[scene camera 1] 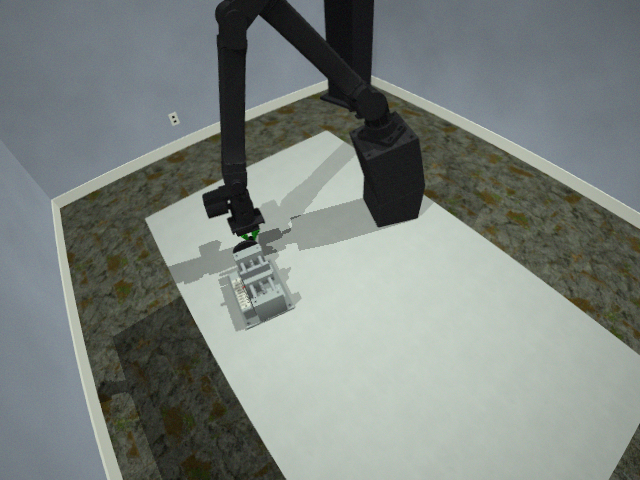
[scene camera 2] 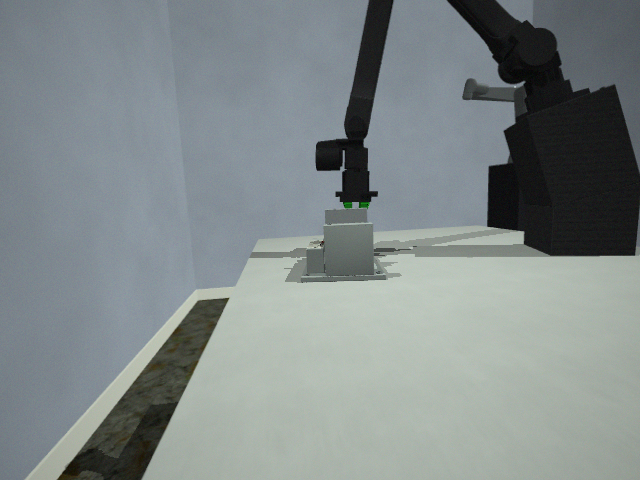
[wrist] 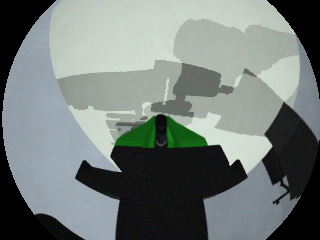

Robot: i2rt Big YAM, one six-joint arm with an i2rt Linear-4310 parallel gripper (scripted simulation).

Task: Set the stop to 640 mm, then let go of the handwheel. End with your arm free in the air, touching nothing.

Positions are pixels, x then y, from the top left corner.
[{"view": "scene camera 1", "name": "my gripper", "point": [251,241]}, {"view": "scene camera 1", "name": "grey stop fixture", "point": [267,306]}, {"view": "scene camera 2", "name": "grey stop fixture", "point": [346,253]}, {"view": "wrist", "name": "my gripper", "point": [161,119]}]
